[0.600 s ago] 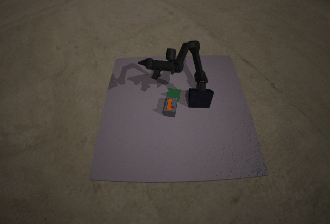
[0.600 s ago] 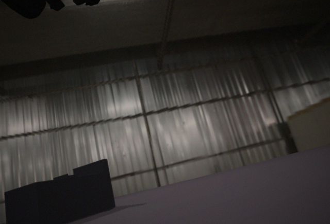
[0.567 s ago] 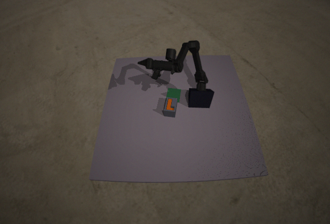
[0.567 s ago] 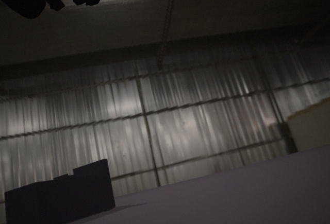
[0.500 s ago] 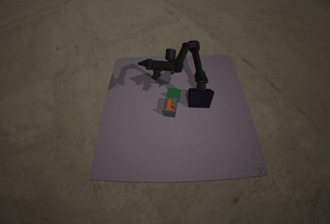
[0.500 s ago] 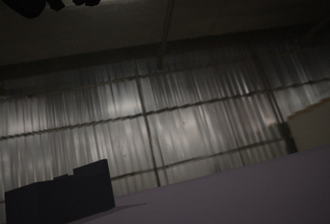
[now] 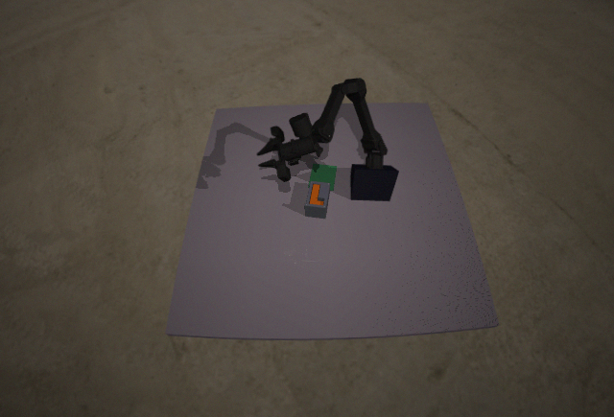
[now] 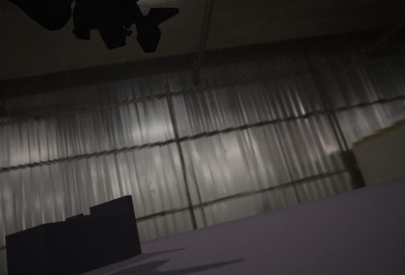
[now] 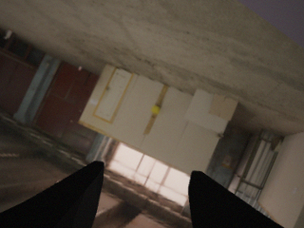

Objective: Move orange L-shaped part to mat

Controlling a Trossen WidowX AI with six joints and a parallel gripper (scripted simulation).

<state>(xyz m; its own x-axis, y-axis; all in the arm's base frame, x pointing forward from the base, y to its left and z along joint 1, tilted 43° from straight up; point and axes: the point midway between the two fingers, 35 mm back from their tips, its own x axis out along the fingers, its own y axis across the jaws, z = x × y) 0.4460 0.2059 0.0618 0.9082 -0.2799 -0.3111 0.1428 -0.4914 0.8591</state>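
The orange L-shaped part lies 200 mm behind my gripper tip, 60 mm to the right of it and 350 mm below it. Also, from my gripper tip: green mat: 240 mm behind, 220 mm to the right, 410 mm below.
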